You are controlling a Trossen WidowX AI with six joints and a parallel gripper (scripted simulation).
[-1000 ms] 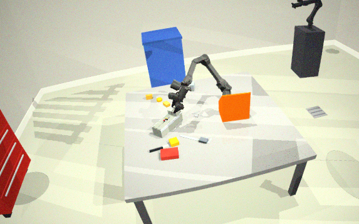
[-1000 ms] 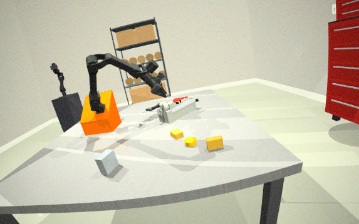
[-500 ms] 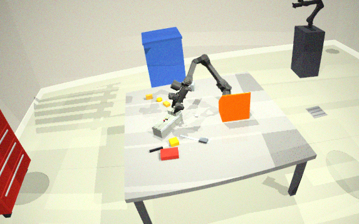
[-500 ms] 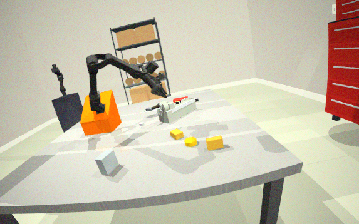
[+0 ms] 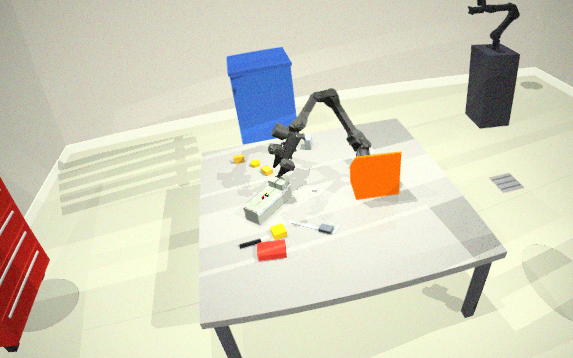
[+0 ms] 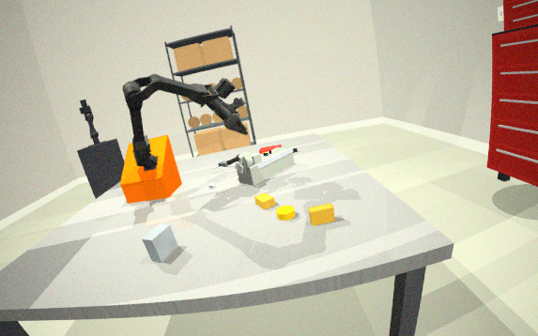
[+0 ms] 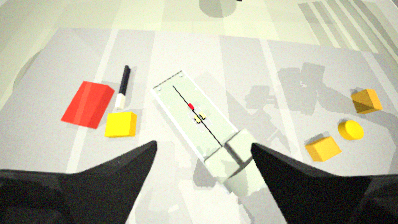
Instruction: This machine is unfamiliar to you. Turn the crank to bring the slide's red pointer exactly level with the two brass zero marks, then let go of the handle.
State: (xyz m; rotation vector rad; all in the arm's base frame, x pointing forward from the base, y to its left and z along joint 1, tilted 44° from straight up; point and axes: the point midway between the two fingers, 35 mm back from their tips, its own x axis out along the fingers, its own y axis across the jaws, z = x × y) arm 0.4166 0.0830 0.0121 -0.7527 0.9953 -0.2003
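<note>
Now: gripper tip 50 mm past the dark brown crank handle, 130 mm to the left of it and 70 mm above it. Also, from my gripper tip: yellow block 20 mm ahead, 210 mm to the left, 180 mm below; grey cube 200 mm behind, 510 mm to the right, 160 mm below; red pointer 80 mm ahead, 40 mm to the left, 110 mm below.
</note>
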